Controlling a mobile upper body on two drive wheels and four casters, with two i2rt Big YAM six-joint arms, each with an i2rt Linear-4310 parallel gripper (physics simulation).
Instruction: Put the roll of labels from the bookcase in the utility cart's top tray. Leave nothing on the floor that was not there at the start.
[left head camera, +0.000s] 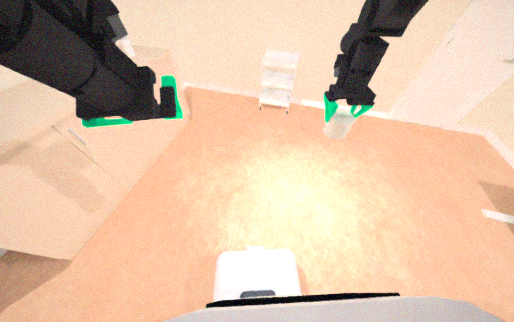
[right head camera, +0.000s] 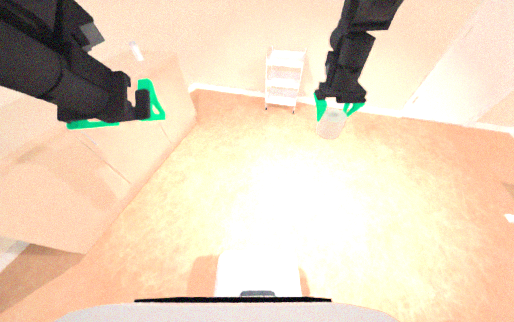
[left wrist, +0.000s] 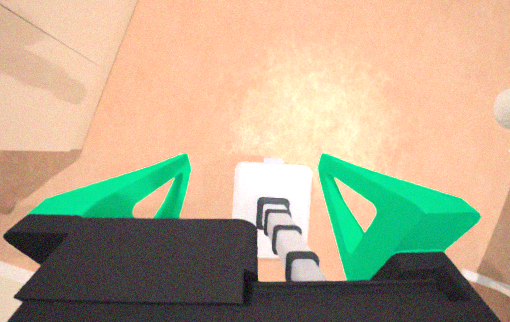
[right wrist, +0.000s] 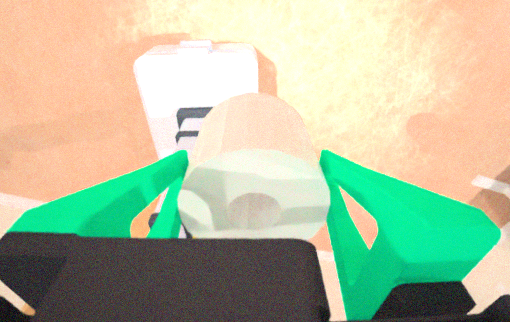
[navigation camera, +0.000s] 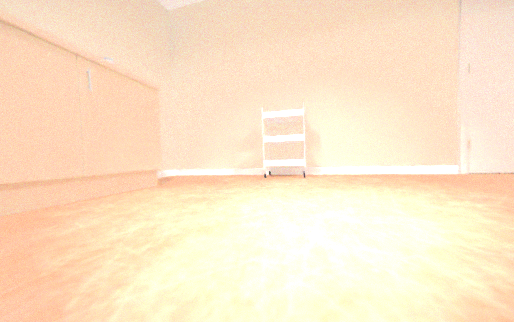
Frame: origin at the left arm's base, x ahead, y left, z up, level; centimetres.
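Seen in the pictures: left gripper, fingertip midpoint: (left head camera: 156, 117) (right head camera: 141, 119) (left wrist: 254, 161); right gripper, fingertip midpoint: (left head camera: 337, 121) (right head camera: 329, 120) (right wrist: 253, 160).
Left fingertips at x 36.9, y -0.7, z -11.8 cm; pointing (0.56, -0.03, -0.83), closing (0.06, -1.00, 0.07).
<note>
A point is followed by its place in that frame.
The roll of labels (left head camera: 337, 130) @(y -44.3, x 45.0, z -22.3 cm) (right head camera: 330, 127) @(y -44.5, x 44.9, z -21.4 cm) (right wrist: 255, 125) @(y -45.9, x 51.6, z -21.6 cm), a pale cylinder with a round hole in its end, is between the fingers of my right gripper (left head camera: 341, 118) @(y -45.9, x 49.2, z -22.2 cm) (right head camera: 333, 117) @(y -45.9, x 49.2, z -22.2 cm) (right wrist: 253, 160) @(y -45.9, x 49.2, z -22.2 cm), which is shut on it, high above the floor. My left gripper (left head camera: 132, 121) (right head camera: 117, 123) (left wrist: 254, 161) @(y -0.7, x 36.9, z -11.8 cm) is wide open with nothing between its fingers. The white utility cart (left head camera: 280, 66) @(y -59.4, x 226.8, z -73.8 cm) (right head camera: 285, 63) @(y -58.9, x 227.1, z -71.5 cm) (navigation camera: 283, 114) @(y -58.2, x 227.3, z -72.5 cm) stands upright on small dark wheels by the far wall, with three trays, apart from both grippers. The bookcase does not show in these views.
A long light cabinet (left head camera: 142, 145) @(y 85.3, x 125.8, z -108.5 cm) (right head camera: 132, 145) @(y 89.3, x 113.0, z -94.5 cm) (navigation camera: 120, 130) @(y 71.9, x 169.0, z -95.1 cm) stands along the left side, below and beyond my left arm. A pale door (left head camera: 440, 75) @(y -253.2, x 204.3, z -72.0 cm) (right head camera: 460, 65) @(y -252.1, x 204.7, z -68.1 cm) (navigation camera: 490, 90) @(y -251.1, x 205.0, z -61.6 cm) is at the right. My white base (left head camera: 257, 272) @(y -22.8, x 19.3, z -115.0 cm) (left wrist: 272, 182) @(y -21.2, x 20.3, z -115.0 cm) (right wrist: 200, 75) @(y -24.9, x 24.5, z -115.0 cm) shows below.
</note>
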